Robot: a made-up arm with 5 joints.
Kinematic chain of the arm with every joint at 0, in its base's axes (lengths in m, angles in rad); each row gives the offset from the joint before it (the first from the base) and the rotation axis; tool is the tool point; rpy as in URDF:
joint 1: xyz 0 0 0.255 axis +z
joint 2: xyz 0 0 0 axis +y
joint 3: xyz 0.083 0 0.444 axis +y
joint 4: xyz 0.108 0 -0.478 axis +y
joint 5: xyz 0.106 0 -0.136 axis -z
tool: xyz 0 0 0 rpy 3.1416 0 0
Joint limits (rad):
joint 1: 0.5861..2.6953
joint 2: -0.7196..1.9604
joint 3: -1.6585..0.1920
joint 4: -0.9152..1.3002
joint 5: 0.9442..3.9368
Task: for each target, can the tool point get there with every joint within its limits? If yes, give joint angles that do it. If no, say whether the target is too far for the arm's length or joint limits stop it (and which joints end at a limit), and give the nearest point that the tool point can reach.
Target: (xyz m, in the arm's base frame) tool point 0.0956 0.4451 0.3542
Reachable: yes | joints 1.3592 -0.2952 -0.2294 -0.4413 3.5992
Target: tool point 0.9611 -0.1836 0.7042
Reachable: no: joint limits stop it (at a limit: joint 1) | nearest point 0.5825 0.3867 0.7042 | short by 0.685 m
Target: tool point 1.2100 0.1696 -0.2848
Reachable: no: too far | nearest point 0.7342 0.4875 -0.1767 | short by 0.582 m
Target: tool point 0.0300 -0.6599 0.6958
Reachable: no: joint limits stop it (at a limit: joint 2, joint 3) | nearest point 0.0095 -0.2085 0.2962 | short by 0.603 m
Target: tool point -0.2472 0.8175 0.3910
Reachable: yes | joints 1.8644 0.5480 -1.2825 -0.6741 1.6694
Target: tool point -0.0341 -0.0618 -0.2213
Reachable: yes | joints 1.0666 1.5261 -0.4074 0.4431 2.1548
